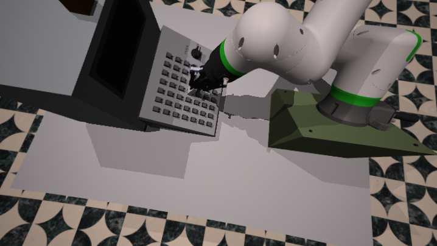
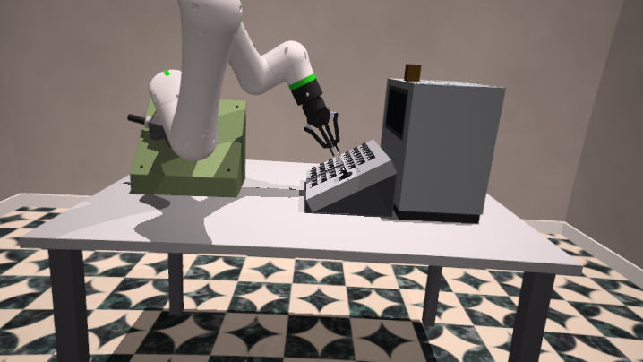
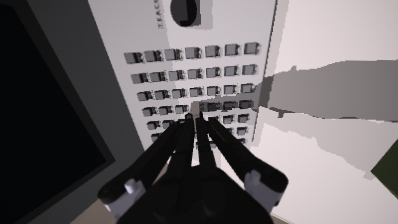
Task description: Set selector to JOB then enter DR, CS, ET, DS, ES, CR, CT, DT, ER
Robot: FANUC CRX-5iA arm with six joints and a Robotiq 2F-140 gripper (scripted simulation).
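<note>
Right now my hand is 40 mm above the key and 10 mm past it. Also, from my hand: black selector knob (160 mm to the right, 40 mm ahead, 20 mm below); grey keypad (60 mm below, 50 mm ahead, 40 mm to the right).
</note>
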